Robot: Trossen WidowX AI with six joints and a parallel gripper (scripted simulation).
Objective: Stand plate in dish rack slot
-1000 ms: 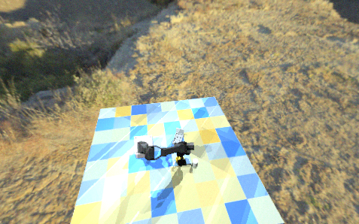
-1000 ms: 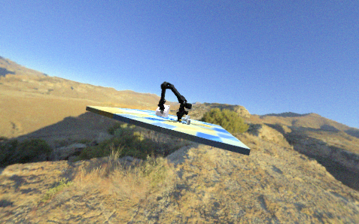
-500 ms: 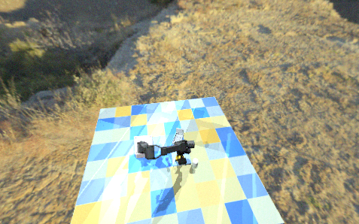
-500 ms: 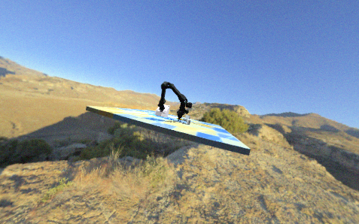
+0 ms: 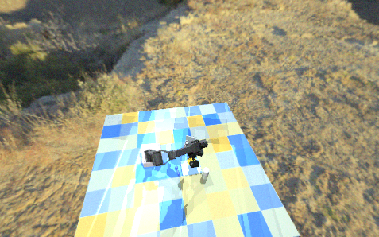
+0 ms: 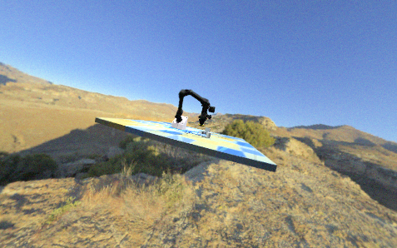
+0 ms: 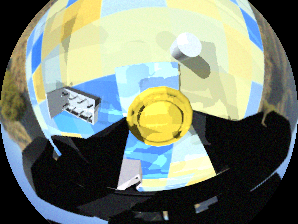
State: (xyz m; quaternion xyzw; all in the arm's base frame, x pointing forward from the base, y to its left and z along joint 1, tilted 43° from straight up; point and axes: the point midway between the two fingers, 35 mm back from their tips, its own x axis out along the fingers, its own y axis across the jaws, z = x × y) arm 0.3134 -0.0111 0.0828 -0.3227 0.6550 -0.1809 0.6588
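The dish rack is 3 cm behind my gripper tip, 20 cm to the left of it and 7 cm below it. Also, from my gripper tip: plate 1 cm above; then white cylinder 11 cm ahead, 4 cm to the right, 7 cm below.
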